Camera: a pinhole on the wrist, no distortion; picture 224 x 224 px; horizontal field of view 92.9 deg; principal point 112.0 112.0 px. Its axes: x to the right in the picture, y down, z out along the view. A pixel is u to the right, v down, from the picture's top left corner.
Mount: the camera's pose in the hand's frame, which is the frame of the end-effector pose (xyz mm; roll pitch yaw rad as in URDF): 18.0 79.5 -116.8 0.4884 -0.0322 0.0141
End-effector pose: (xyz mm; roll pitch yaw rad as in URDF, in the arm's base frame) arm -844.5 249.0 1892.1 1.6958 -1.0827 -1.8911
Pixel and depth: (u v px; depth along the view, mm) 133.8 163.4 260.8
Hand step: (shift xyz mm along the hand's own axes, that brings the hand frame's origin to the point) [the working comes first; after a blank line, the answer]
In the camera's frame: 53.4 125.9 260.8

62.2 68.9 174.2
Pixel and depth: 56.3 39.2 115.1
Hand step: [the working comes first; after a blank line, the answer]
In the camera's frame: -60.2 -78.7 115.1

-42.5 -44.9 -54.1
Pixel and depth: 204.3 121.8 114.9
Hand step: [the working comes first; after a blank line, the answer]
In the camera's frame: 99.6 10.6 114.9

114.7 36.3 -7.2
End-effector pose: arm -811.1 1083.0 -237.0 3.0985 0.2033 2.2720
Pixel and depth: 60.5 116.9 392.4
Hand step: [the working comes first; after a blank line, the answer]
In the camera's frame: -189.8 18.1 392.4

-180.7 -91.5 231.9
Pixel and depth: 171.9 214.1 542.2
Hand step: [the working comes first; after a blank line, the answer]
In the camera's frame: 305.0 519.9 542.2

296.7 288.2 615.4
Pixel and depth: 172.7 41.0 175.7
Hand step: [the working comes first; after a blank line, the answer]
In the camera's frame: 100.2 -117.2 175.7

117.5 -105.0 -13.4
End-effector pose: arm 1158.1 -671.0 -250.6 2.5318 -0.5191 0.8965
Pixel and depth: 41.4 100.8 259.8
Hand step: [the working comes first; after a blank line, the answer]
In the camera's frame: -172.3 -27.3 259.8

-159.1 -69.0 94.1
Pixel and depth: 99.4 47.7 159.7
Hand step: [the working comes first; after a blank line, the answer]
In the camera's frame: -18.9 -96.4 159.7

-1.7 -80.9 -21.7
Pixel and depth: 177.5 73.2 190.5
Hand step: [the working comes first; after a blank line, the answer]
In the camera's frame: 117.2 -69.4 190.5

132.9 -69.6 22.6
